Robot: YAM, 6 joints.
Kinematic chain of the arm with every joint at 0, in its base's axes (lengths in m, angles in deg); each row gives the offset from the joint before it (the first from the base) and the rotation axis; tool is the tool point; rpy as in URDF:
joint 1: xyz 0 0 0.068 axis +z
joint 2: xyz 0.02 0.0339 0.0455 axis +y
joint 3: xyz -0.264 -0.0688 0 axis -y
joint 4: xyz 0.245 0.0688 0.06 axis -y
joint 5: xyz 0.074 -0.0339 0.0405 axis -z
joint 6: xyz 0.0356 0 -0.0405 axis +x
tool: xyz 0 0 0 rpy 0 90 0
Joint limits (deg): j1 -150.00..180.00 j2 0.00..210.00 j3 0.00..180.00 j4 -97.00..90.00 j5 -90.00..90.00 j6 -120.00..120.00
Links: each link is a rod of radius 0.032 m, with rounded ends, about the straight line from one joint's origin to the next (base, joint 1, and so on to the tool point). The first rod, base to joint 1, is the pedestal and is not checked.
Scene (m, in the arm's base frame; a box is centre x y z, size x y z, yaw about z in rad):
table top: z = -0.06
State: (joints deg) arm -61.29 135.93 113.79 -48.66 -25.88 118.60
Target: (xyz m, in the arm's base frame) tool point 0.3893 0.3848 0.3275
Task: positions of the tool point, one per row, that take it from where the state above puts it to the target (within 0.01 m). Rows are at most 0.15 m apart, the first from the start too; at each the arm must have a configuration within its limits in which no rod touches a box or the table.
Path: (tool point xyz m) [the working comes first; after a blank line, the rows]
Joints at the target: 42.87 136.24 139.81 -28.14 -28.88 118.60
Straight joint move there: clear.

1: 0.3612 -0.3566 0.1810
2: 0.4506 -0.2577 0.2029
3: 0.5111 -0.1359 0.2262
4: 0.5367 -0.0001 0.2504
5: 0.5242 0.1393 0.2755
6: 0.4740 0.2711 0.3012
7: 0.3893 0.3848 0.3275

